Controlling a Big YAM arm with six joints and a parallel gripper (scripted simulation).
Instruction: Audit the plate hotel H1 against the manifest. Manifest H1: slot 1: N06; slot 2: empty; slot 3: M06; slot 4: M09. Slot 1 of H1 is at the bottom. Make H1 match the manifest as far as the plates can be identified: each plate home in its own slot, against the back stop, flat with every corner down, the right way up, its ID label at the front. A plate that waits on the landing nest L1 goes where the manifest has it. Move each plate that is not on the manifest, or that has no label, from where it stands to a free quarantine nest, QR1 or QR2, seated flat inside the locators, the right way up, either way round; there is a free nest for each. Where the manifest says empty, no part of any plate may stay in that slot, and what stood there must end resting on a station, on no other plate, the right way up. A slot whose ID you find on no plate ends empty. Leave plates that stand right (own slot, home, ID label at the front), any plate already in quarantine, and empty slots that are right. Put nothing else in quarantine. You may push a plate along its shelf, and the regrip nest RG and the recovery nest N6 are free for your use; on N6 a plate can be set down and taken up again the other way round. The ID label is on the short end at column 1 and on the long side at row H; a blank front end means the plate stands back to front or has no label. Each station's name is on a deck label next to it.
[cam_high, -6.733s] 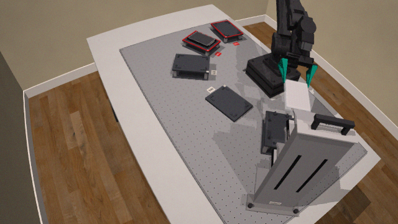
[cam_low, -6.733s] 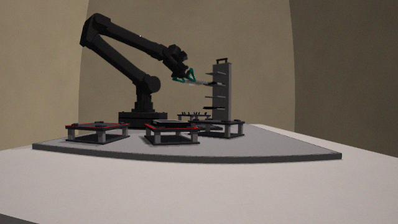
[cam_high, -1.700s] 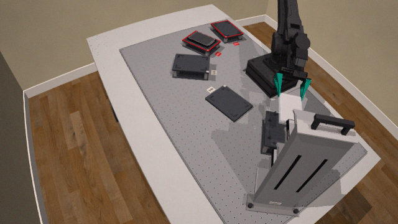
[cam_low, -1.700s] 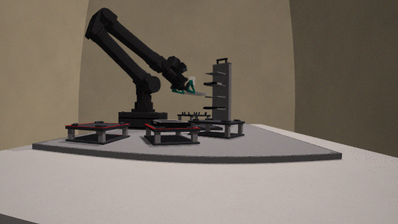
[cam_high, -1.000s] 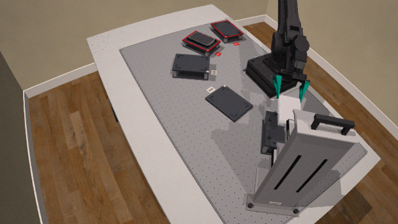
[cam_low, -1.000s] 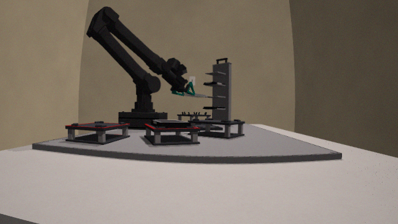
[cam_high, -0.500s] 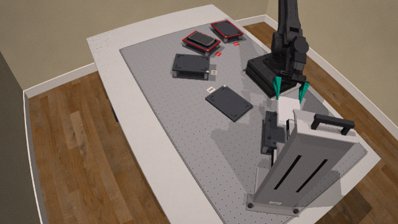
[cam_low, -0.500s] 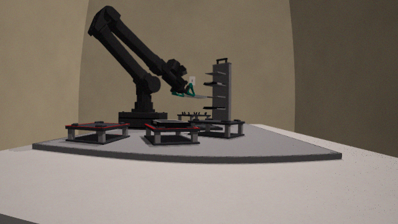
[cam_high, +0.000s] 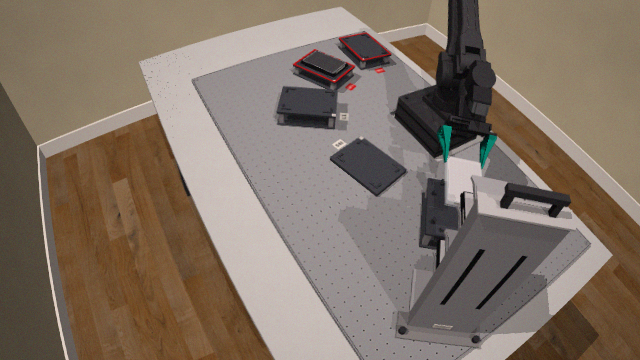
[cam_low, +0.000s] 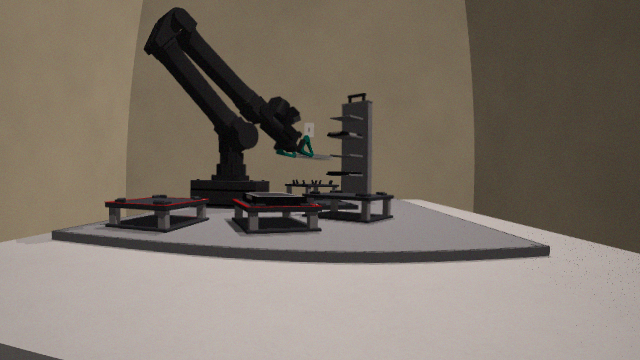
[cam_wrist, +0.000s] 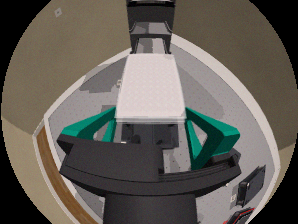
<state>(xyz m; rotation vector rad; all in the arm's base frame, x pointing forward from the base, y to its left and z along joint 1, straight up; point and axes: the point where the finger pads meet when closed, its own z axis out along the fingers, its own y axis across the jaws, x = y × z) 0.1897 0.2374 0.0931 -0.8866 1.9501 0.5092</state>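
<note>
My gripper is now 4 cm to the right of the white plate and 4 cm short of it. The rest, counted from my hand: H1 deck label (20 cm to the left, 16 cm below, 5 cm ahead); plate hotel H1 (24 cm to the left, 21 cm ahead, 4 cm above); red-rimmed quarantine nest (65 cm to the right, 19 cm behind, 13 cm below).
</note>
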